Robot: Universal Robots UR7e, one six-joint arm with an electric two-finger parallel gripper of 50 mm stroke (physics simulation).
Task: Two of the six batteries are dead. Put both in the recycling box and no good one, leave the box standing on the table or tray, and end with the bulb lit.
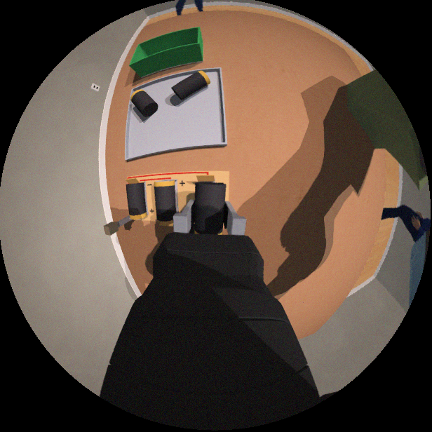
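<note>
My gripper (209,208) is shut on a black battery (209,202), its yellow band toward me. The battery is over the right part of the wooden battery holder (190,200); whether it touches the holder I cannot tell. Two more batteries sit in the holder to the left: one (136,199) with its yellow end toward me, the other (165,202) with its yellow end away. On the grey tray (175,151) lie a battery (145,103) at the left and a battery (190,85) at the back. The green recycling box (172,59) stands behind the tray. A lit bulb does not show.
A small brown block on a grey lever (112,228) sticks out left of the holder. The wooden table (265,100) extends to the right, with a large arm shadow across it. A dark green shape (387,112) stands at the right edge. Parts of people show beyond the table.
</note>
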